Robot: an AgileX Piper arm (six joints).
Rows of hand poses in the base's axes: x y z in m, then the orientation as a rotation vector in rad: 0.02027 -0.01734 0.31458 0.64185 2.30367 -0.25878; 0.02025 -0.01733 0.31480 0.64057 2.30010 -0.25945; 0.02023 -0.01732 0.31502 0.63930 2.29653 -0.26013; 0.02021 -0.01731 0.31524 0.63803 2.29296 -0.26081; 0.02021 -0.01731 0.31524 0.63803 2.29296 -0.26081; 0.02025 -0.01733 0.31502 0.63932 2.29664 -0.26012; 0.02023 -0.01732 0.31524 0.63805 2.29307 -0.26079; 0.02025 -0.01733 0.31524 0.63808 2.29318 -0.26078; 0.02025 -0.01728 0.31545 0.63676 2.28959 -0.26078; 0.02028 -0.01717 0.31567 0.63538 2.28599 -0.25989; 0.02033 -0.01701 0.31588 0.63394 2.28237 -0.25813; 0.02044 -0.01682 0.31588 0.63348 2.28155 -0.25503; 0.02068 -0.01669 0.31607 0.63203 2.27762 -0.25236; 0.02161 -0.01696 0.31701 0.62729 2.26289 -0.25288; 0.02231 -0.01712 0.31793 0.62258 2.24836 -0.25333; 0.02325 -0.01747 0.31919 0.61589 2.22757 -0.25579; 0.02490 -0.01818 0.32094 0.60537 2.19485 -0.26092; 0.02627 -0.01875 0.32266 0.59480 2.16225 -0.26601; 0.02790 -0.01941 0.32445 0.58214 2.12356 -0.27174; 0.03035 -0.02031 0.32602 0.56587 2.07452 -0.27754; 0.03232 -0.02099 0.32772 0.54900 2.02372 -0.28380; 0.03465 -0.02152 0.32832 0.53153 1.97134 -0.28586; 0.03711 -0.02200 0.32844 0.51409 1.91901 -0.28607; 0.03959 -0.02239 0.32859 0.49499 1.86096 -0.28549
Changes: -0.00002 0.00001 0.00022 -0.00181 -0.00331 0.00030; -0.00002 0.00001 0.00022 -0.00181 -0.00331 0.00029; -0.00002 0.00001 0.00022 -0.00182 -0.00331 0.00029; 0.00000 0.00000 0.00000 0.00000 0.00000 0.00000; 0.00004 -0.00002 -0.00022 0.00186 0.00341 -0.00028; -0.00002 0.00001 0.00022 -0.00181 -0.00331 0.00029; 0.00002 -0.00001 0.00000 0.00005 0.00010 -0.00001; 0.00000 0.00005 0.00021 -0.00138 -0.00351 0.00052; 0.00003 0.00011 0.00022 -0.00081 -0.00377 0.00082; 0.00005 0.00016 0.00021 -0.00024 -0.00402 0.00112; 0.00011 0.00019 0.00000 0.00172 -0.00164 0.00115; 0.00024 0.00013 0.00019 0.00029 -0.00456 0.00136; 0.00093 -0.00027 0.00094 -0.00577 -0.01423 0.00145; 0.00070 -0.00016 0.00092 -0.00567 -0.01405 0.00148; 0.00094 -0.00035 0.00126 -0.00934 -0.01961 0.00151; 0.00165 -0.00071 0.00175 -0.01562 -0.03049 0.00194; 0.00137 -0.00057 0.00172 -0.01567 -0.03034 0.00197; 0.00163 -0.00066 0.00179 -0.01854 -0.03604 0.00249; 0.00245 -0.00090 0.00157 -0.02278 -0.04600 0.00381; 0.00197 -0.00068 0.00170 -0.02396 -0.04749 0.00379; 0.00233 -0.00053 0.00060 -0.02200 -0.05004 0.00573; 0.00246 -0.00048 0.00012 -0.02089 -0.05042 0.00650; 0.00248 -0.00039 0.00015 -0.02267 -0.05607 0.00738
